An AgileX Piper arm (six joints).
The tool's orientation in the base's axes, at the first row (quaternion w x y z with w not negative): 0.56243 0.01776 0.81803 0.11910
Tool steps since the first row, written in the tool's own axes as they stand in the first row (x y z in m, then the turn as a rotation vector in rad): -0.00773 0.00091 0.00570 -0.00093 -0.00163 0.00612; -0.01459 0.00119 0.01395 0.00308 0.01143 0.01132; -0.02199 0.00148 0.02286 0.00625 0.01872 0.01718; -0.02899 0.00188 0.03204 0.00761 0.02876 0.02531; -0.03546 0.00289 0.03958 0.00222 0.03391 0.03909; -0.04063 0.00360 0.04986 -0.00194 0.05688 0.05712; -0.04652 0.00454 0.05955 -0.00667 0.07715 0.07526; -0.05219 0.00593 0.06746 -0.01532 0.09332 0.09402; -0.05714 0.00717 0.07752 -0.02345 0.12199 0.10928; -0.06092 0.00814 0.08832 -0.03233 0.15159 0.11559; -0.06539 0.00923 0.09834 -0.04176 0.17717 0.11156; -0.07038 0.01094 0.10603 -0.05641 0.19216 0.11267
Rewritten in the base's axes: 0.00801 0.00062 0.00534 0.00617 -0.00066 -0.00157; 0.01812 0.00122 0.00889 0.00814 0.01358 -0.00420; 0.02904 0.00185 0.01271 0.01163 0.02220 -0.00753; 0.04005 0.00270 0.01610 0.01759 0.03359 -0.00937; 0.04929 0.00395 0.01968 0.03176 0.04012 -0.00800; 0.06061 0.00559 0.02109 0.04755 0.06490 -0.00537; 0.07163 0.00724 0.02340 0.06392 0.08699 -0.00283; 0.08088 0.00905 0.02621 0.08274 0.10456 0.00221; 0.09186 0.01120 0.02760 0.09682 0.13374 0.01064; 0.10313 0.01342 0.02761 0.10280 0.16214 0.02300; 0.11392 0.01550 0.02854 0.09985 0.18473 0.03850; 0.12268 0.01769 0.03087 0.10468 0.19709 0.05476
